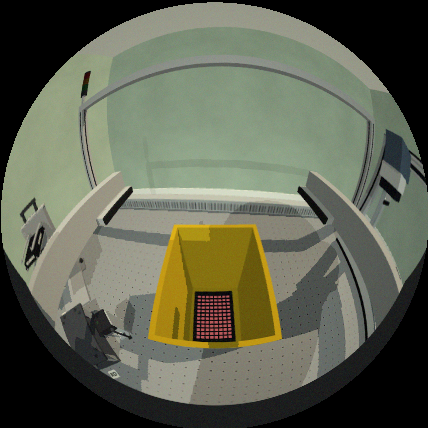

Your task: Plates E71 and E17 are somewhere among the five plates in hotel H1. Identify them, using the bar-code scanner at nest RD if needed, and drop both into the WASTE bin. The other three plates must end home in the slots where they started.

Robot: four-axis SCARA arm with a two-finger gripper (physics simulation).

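Frame: origin at the arm's base, x back, y up, z left, level; millimetres.
Where they show: gripper, fingertip midpoint: (214, 174).
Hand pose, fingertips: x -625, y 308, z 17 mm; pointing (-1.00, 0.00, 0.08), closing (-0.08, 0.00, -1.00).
After its pixels a point has its place.
My gripper (214, 174) @[x -625, y 308, z 17 mm] is open, its two pale fingers wide apart with no plate between them. The yellow bin (216, 257) @[x -677, y 143, z 19 mm] stands upright below and between the fingers. A black plate (214, 316) @[x -598, y 31, z 16 mm] with red wells lies at the bottom of the bin; its label does not show, and I cannot tell whether another plate is under it. At the far left, beyond the left finger, a pale rack (44, 218) @[x -610, y 245, z 477 mm] with a handle holds black plates (34, 247) @[x -522, y 235, z 415 mm]; their codes cannot be read.
A dark bracket-like device (82, 330) @[x -440, y 73, z 297 mm] stands at the lower left, beside a small white tag (113, 374) @[x -347, y 13, z 226 mm]. A perforated deck (240, 375) @[x -448, y 13, z -48 mm] lies under the bin. A grey frame (220, 61) @[x -1006, y 584, z 30 mm] spans the back. A stack light (86, 84) @[x -1023, y 746, z 685 mm] is at upper left, and a dark blue box (396, 152) at right.
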